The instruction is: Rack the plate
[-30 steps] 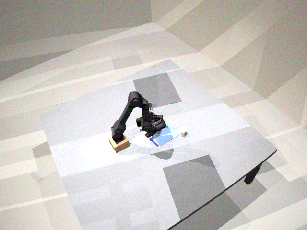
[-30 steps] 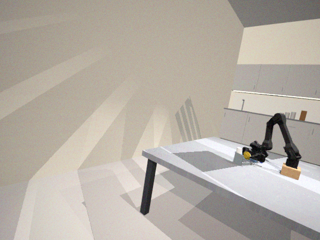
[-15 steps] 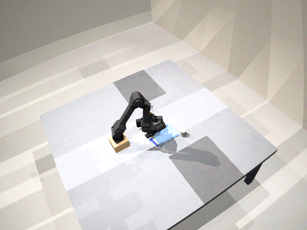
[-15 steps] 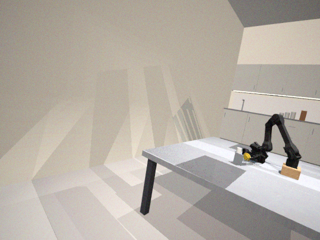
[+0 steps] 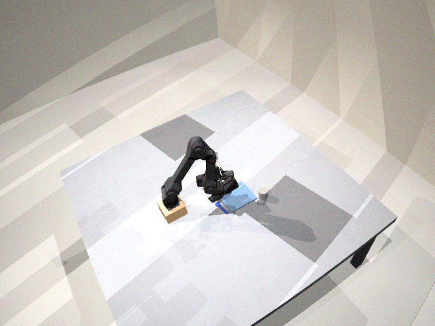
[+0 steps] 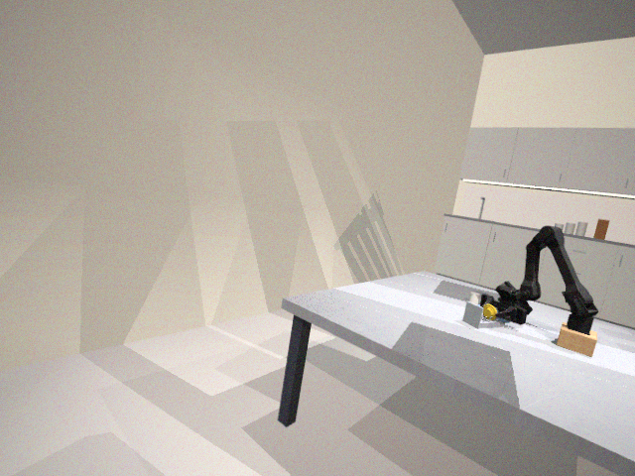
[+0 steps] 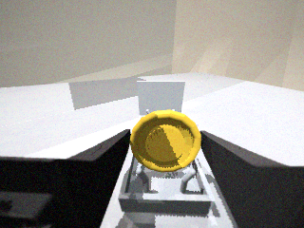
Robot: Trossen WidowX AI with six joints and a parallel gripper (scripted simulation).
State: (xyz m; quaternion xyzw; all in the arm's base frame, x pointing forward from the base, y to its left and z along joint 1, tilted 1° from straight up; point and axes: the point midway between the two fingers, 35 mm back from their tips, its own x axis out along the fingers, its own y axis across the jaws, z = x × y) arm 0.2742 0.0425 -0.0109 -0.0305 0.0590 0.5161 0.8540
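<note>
The yellow plate lies 10 mm to the right of my gripper tip and 10 mm below it. The rest, counted from my gripper tip: grey dish rack (30 mm below, 20 mm to the left, 10 mm ahead); cup (270 mm to the right, 100 mm ahead, 20 mm below); blue spoon (190 mm to the right, 100 mm behind, 50 mm below).
</note>
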